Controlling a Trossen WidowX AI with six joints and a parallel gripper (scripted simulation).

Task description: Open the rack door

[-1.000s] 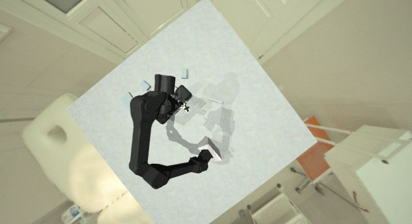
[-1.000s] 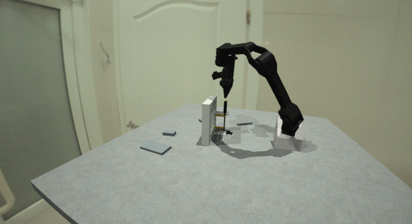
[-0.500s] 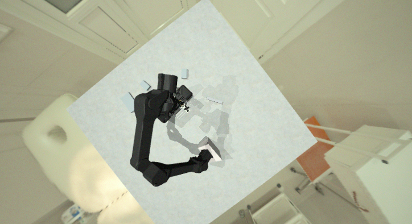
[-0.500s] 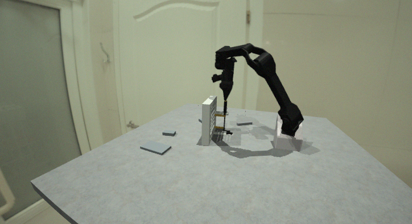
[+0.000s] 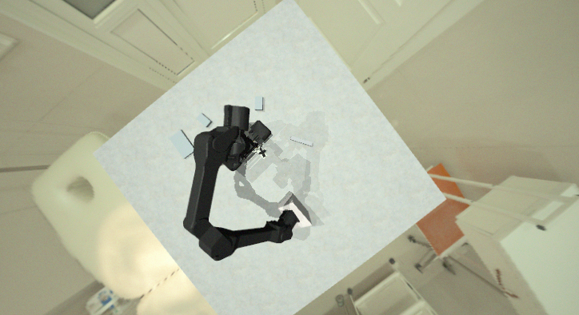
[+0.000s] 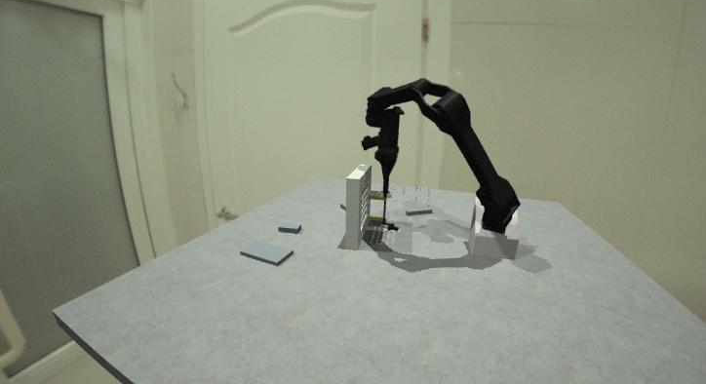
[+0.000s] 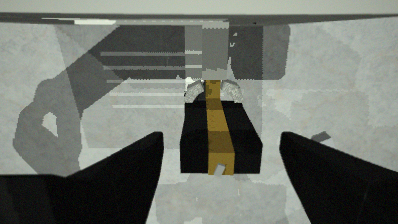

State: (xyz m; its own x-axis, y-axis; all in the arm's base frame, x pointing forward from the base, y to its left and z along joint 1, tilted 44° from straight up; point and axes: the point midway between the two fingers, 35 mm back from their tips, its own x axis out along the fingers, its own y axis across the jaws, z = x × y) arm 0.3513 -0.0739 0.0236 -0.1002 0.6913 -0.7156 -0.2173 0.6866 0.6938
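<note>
Right now my gripper tip is 5 cm above the black upright handle and 1 cm past it. Round my gripper tip: large plate: 32 cm to the left, 22 cm ahead, 16 cm below; then thin plate: 19 cm to the right, 16 cm below, 9 cm behind.
</note>
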